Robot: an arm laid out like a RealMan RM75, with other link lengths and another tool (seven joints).
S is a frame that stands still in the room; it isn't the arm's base.
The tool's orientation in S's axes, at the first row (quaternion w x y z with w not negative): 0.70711 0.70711 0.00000 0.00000
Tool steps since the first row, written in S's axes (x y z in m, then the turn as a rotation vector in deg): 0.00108 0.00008 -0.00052 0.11 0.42 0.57; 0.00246 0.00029 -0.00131 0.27 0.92 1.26; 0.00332 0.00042 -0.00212 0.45 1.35 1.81; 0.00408 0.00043 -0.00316 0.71 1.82 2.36; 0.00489 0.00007 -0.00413 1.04 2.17 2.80; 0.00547 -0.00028 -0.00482 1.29 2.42 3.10
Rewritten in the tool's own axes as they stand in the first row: 0.00108 -0.00052 -0.00008 0.11 0.57 -0.42; 0.00246 -0.00131 -0.00029 0.27 1.26 -0.92; 0.00332 -0.00212 -0.00042 0.45 1.81 -1.35; 0.00408 -0.00316 -0.00043 0.71 2.36 -1.82; 0.00489 -0.00413 -0.00007 1.04 2.80 -2.17; 0.00547 -0.00482 0.00028 1.29 3.10 -2.42
